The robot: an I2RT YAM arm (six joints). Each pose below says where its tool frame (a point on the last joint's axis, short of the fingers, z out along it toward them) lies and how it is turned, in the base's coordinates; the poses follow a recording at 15 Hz.
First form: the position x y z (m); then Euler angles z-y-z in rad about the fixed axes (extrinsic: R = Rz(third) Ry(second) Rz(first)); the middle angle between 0 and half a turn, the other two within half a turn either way.
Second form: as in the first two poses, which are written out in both.
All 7 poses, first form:
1: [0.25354 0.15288 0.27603 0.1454 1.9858 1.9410]
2: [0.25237 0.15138 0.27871 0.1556 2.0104 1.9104]
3: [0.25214 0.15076 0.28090 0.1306 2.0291 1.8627]
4: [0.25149 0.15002 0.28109 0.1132 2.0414 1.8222]
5: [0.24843 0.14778 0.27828 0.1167 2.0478 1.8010]
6: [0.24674 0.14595 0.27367 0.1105 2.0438 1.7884]
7: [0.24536 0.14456 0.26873 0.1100 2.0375 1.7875]
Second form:
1: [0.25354 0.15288 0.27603 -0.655 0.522 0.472 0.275]
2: [0.25237 0.15138 0.27871 -0.649 0.540 0.460 0.275]
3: [0.25214 0.15076 0.28090 -0.647 0.550 0.443 0.287]
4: [0.25149 0.15002 0.28109 -0.643 0.560 0.431 0.297]
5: [0.24843 0.14778 0.27828 -0.637 0.569 0.426 0.299]
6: [0.24674 0.14595 0.27367 -0.635 0.570 0.424 0.304]
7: [0.24536 0.14456 0.26873 -0.633 0.569 0.426 0.306]
